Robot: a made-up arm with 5 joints.
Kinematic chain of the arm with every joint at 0, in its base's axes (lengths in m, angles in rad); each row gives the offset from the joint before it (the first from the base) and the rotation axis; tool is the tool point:
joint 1: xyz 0 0 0.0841 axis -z
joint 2: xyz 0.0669 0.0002 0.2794 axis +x
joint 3: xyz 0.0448 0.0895 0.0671 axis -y
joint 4: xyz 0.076 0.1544 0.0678 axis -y
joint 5: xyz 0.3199 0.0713 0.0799 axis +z
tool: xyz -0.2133 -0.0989 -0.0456
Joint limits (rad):
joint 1: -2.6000..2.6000
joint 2: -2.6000..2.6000
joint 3: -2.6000..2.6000
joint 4: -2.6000..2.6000
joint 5: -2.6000..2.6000
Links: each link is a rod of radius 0.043 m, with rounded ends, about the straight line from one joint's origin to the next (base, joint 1, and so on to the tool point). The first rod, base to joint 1, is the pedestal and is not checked.
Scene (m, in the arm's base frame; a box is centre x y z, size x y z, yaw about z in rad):
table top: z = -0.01
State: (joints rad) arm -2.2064 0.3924 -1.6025 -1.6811 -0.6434
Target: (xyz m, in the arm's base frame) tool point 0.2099 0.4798 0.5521
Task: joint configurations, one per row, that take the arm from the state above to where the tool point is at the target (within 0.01 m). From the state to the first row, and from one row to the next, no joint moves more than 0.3 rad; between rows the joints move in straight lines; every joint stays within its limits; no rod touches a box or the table.
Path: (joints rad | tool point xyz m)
1: -2.2626 0.6898 -1.6677 -1.7967 -0.7708 | -0.2850 -0.1478 0.6007
2: -2.3189 0.9873 -1.7329 -1.9124 -0.8982 | -0.2040 -0.1160 0.7166
3: -2.3751 1.2847 -1.7981 -2.0280 -1.0256 | -0.0980 -0.0407 0.8001
4: -2.4313 1.5822 -1.8634 -2.1436 -1.1530 | 0.0162 0.0739 0.8328
5: -2.4875 1.8796 -1.9286 -2.2593 -1.2804 | 0.1178 0.2140 0.8020
6: -2.5438 2.1771 -1.9938 -2.3749 -1.4078 | 0.1872 0.3580 0.7053
7: -2.6000 2.4745 -2.0590 -2.4906 -1.5352 | 0.2099 0.4798 0.5521

